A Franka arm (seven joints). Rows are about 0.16 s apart.
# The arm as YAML. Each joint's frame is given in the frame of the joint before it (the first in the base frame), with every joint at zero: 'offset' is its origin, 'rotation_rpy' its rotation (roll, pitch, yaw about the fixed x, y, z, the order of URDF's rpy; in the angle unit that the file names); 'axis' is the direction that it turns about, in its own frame. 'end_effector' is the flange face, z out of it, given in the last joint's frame.
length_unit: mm
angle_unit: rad
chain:
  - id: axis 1
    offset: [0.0, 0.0, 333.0]
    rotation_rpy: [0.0, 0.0, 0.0]
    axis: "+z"
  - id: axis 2
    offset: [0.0, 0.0, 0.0]
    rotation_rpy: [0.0, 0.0, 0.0]
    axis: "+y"
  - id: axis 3
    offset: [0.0, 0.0, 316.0]
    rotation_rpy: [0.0, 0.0, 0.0]
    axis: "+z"
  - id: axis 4
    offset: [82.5, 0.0, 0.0]
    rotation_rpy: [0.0, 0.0, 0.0]
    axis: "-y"
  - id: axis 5
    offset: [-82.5, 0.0, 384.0]
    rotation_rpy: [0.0, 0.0, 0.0]
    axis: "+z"
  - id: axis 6
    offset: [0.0, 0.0, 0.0]
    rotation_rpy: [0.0, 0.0, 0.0]
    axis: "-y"
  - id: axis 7
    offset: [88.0, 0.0, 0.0]
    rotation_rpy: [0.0, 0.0, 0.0]
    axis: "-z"
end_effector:
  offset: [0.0, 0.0, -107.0]
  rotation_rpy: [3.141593, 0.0, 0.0]
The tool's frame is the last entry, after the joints.
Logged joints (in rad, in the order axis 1, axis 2, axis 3, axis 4, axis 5, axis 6, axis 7), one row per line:
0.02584, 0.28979, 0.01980, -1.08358, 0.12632, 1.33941, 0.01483
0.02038, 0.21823, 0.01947, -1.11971, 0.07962, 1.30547, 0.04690
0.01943, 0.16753, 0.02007, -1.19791, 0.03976, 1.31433, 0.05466
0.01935, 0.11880, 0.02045, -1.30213, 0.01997, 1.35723, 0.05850
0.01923, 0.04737, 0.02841, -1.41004, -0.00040, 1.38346, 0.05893
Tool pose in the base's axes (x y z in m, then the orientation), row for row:
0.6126, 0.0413, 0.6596, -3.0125, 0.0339, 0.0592
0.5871, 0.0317, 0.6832, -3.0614, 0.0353, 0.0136
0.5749, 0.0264, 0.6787, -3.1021, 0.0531, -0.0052
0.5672, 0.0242, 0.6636, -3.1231, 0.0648, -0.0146
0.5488, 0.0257, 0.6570, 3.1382, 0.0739, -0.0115
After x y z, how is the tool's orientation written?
As angles about the fixed x, y, z axes (roll, pitch, yaw), in radians.
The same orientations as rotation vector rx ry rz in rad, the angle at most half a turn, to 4 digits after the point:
-3.0118, -0.0859, 0.0568
-3.0611, -0.0186, 0.0549
-3.1009, 0.0097, 0.0822
-3.1209, 0.0237, 0.1009
3.1364, -0.0178, -0.1160

